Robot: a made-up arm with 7 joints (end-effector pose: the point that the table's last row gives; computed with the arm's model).
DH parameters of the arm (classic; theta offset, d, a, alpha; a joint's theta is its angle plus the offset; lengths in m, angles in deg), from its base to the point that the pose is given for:
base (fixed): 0 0.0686 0 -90
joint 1: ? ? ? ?
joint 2: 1.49 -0.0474 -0.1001 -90
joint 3: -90 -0.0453 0.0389 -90
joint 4: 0 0.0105 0.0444 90
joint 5: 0 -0.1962 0.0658 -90
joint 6: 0 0.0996 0.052 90
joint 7: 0 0.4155 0.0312 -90
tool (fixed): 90 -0.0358 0 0
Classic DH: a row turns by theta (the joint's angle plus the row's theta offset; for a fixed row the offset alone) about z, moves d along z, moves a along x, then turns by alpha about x.
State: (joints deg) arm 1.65 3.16 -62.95 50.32 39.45 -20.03 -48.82
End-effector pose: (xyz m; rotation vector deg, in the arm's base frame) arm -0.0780 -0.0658 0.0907 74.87 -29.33 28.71
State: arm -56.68 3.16 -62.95 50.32 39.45 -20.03 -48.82
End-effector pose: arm -0.0597 -0.0658 0.0139 55.86 -76.87 66.91
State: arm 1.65 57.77 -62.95 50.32 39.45 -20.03 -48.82
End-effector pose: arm 0.1725 -0.0658 0.1236 57.56 -73.91 64.57
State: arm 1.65 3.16 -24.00 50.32 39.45 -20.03 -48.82
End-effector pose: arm -0.0808 -0.1390 0.1966 37.27 -17.69 34.01
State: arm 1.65 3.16 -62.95 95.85 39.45 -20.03 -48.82
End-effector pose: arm 0.0753 -0.0923 0.0428 68.50 -48.94 73.67
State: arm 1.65 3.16 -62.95 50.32 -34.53 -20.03 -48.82
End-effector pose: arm -0.0303 -0.1221 0.0767 135.01 20.32 42.28
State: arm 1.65 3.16 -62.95 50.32 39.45 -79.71 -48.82
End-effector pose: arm -0.0802 0.2726 0.3326 89.07 -37.14 -34.93
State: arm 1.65 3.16 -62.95 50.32 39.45 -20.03 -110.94
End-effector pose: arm -0.1069 -0.0483 0.1262 133.62 -12.31 47.44
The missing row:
joint 1: -88.51 0 0.2816 180
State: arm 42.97 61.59 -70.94 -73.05 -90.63 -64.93 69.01
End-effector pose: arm 0.0831 -0.2234 0.1996 111.87 82.68 -22.90
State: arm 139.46 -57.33 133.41 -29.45 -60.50 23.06 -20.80
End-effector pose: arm 0.3290 0.0045 -0.3724 -48.15 -151.88 -76.32
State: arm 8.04 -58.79 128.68 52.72 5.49 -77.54 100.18
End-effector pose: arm -0.2915 0.0391 0.3852 128.24 47.39 -48.64
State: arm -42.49 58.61 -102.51 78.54 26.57 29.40 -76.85
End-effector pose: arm 0.1344 -0.0902 0.6356 36.71 57.52 -157.59
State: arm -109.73 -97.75 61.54 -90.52 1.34 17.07 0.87
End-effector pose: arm -0.4871 0.1855 -0.2551 -47.49 -47.35 -73.22
